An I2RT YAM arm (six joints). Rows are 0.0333 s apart.
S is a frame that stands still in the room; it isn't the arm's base.
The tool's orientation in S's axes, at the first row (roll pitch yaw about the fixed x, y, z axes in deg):
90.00, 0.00, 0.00
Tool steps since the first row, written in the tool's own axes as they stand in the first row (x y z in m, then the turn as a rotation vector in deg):
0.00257, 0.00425, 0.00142, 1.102, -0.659, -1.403
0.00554, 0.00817, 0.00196, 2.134, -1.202, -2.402
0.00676, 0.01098, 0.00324, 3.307, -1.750, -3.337
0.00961, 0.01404, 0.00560, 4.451, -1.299, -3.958
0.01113, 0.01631, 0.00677, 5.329, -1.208, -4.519
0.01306, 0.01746, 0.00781, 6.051, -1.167, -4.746
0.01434, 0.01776, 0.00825, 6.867, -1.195, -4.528
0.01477, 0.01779, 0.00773, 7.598, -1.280, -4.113
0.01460, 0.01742, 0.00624, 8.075, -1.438, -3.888
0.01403, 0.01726, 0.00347, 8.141, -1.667, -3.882
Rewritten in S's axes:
0.00257, -0.00142, 0.00425, 1.102, 1.403, -0.659
0.00554, -0.00196, 0.00817, 2.134, 2.402, -1.202
0.00676, -0.00324, 0.01098, 3.307, 3.337, -1.750
0.00961, -0.00560, 0.01404, 4.451, 3.958, -1.299
0.01113, -0.00677, 0.01631, 5.329, 4.519, -1.208
0.01306, -0.00781, 0.01746, 6.051, 4.746, -1.167
0.01434, -0.00825, 0.01776, 6.867, 4.528, -1.195
0.01477, -0.00773, 0.01779, 7.598, 4.113, -1.280
0.01460, -0.00624, 0.01742, 8.075, 3.888, -1.438
0.01403, -0.00347, 0.01726, 8.141, 3.882, -1.667

